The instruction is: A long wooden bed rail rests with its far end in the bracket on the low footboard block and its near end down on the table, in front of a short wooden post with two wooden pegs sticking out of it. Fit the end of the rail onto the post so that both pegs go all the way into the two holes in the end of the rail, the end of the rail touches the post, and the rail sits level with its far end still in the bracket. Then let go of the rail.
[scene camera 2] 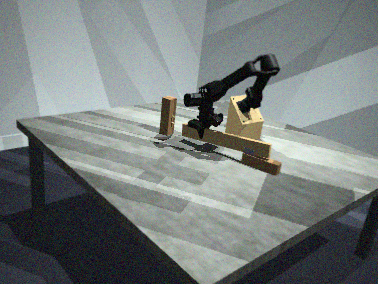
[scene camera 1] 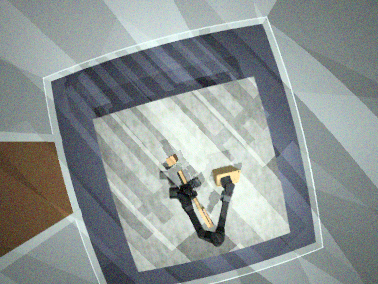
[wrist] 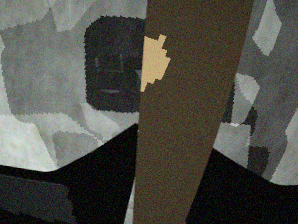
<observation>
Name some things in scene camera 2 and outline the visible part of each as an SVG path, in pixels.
A long wooden rail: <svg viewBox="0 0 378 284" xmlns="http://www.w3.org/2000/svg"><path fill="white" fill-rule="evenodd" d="M182 124L182 136L241 152L244 152L244 147L254 150L253 155L267 159L270 158L272 145L270 143L208 128L204 130L203 138L200 139L197 129L188 127L187 123Z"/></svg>
</observation>
